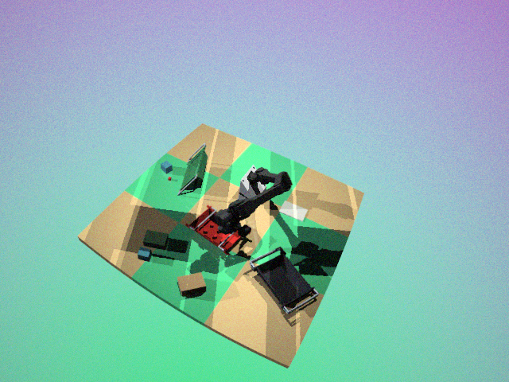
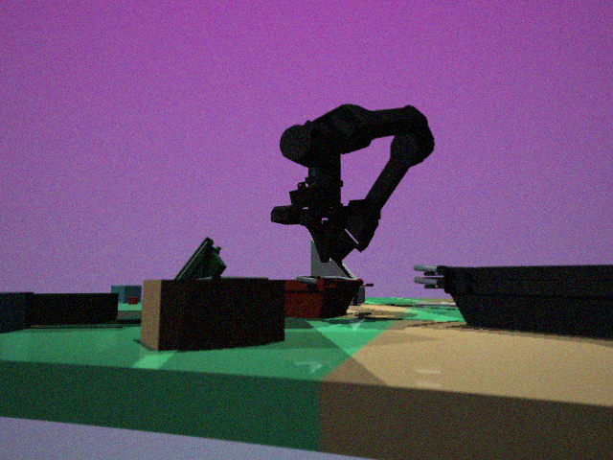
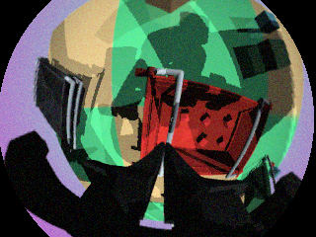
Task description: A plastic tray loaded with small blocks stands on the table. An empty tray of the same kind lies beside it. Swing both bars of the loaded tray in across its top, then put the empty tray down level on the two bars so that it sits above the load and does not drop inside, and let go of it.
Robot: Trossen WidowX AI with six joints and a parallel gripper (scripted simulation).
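Now: gripper tip 42 cm to the left of the green tray, 33 cm past it and 1 cm above it. Also, from my gripper tip: brown box (33 cm ahead, 6 cm below, 5 cm to the right); flat green block (35 cm to the right, 19 cm ahead, 7 cm below); white flat plate (39 cm behind, 23 cm to the left, 9 cm below).
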